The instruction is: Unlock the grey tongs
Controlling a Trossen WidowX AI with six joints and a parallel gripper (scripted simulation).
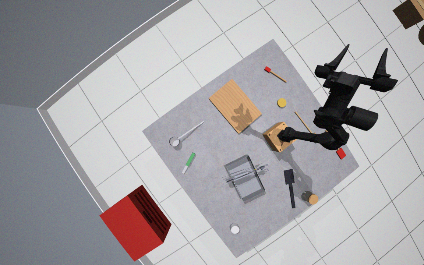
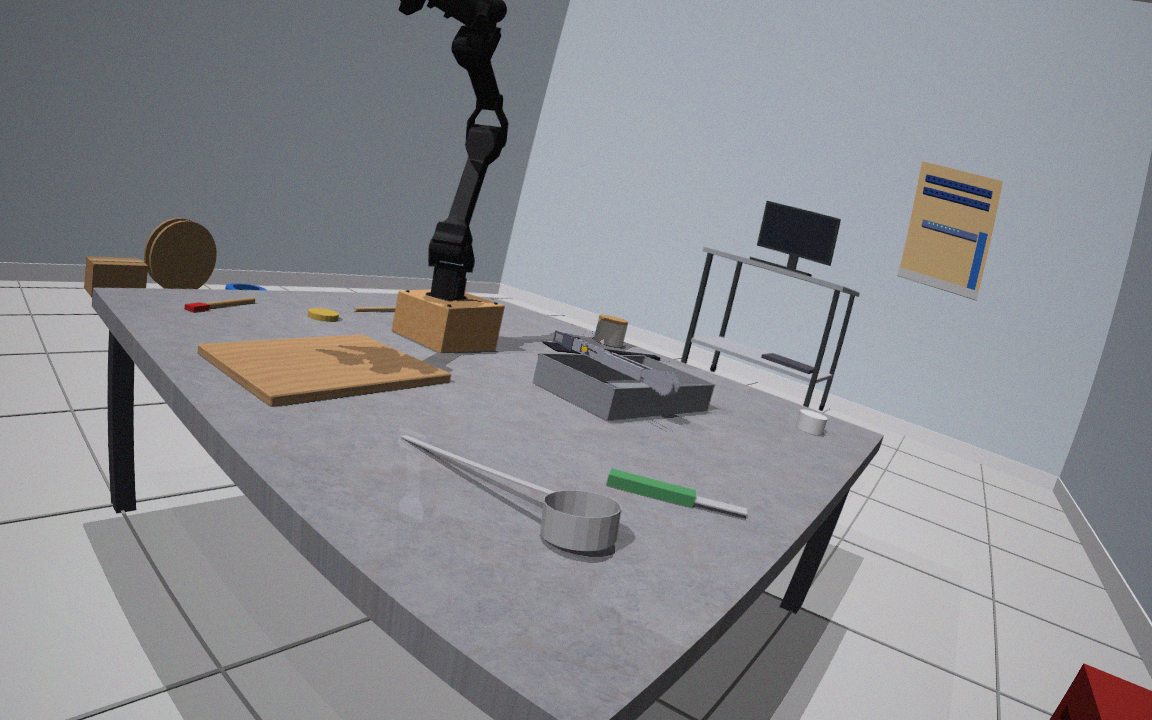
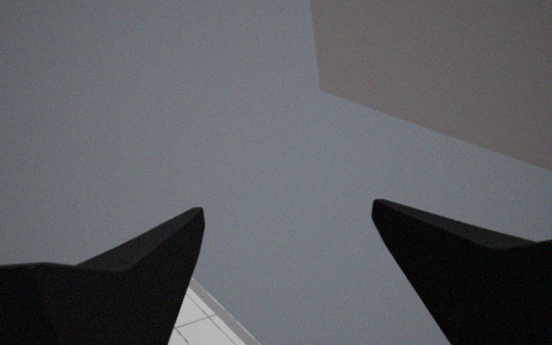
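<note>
The grey roasting tin is 700 mm below my gripper tip, 530 mm ahead of it and 290 mm to the left of it. The rest, counted from my gripper tip: black spatula 730 mm below, 620 mm to the left, 330 mm ahead; then wooden board 720 mm below, 190 mm ahead, 150 mm to the right; then green-handled tool 770 mm ahead, 720 mm below, 100 mm to the right.
</note>
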